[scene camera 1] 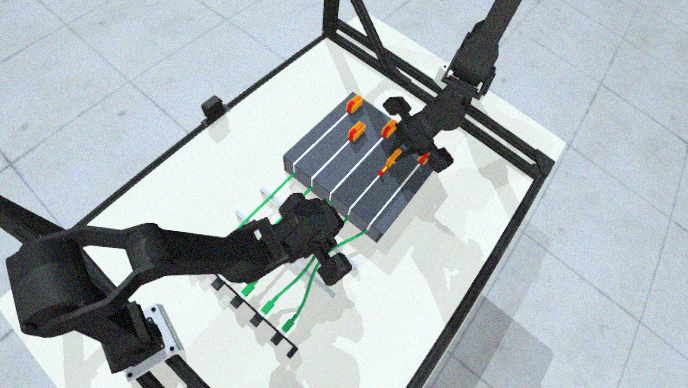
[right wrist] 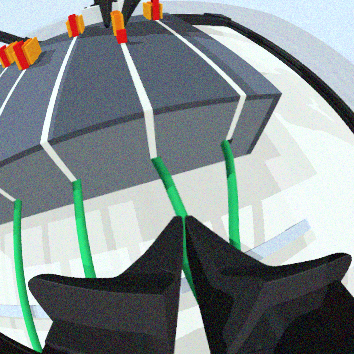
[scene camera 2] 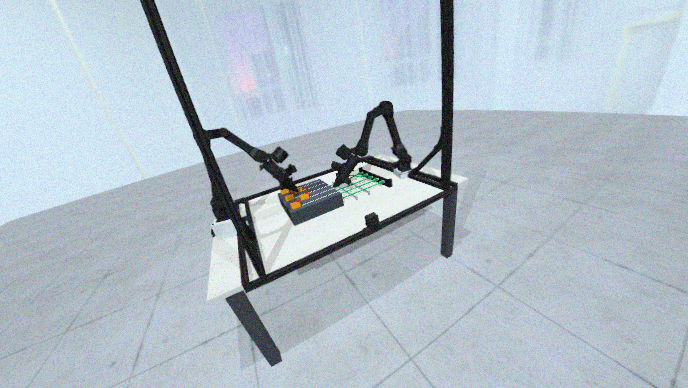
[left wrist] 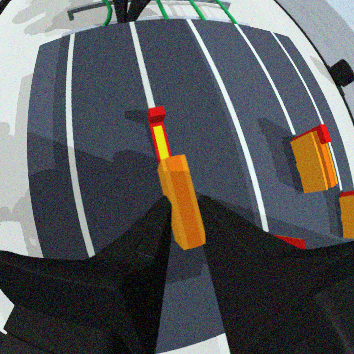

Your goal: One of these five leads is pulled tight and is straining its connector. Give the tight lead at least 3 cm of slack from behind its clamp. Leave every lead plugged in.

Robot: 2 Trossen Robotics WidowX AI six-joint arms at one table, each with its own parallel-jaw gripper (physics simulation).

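Note:
My left gripper (scene camera 1: 392, 157), my right gripper (scene camera 1: 337, 231). Connector (left wrist: 175, 180), red and yellow socket piece (left wrist: 155, 116), left gripper (left wrist: 184, 203). Right gripper (right wrist: 182, 222).

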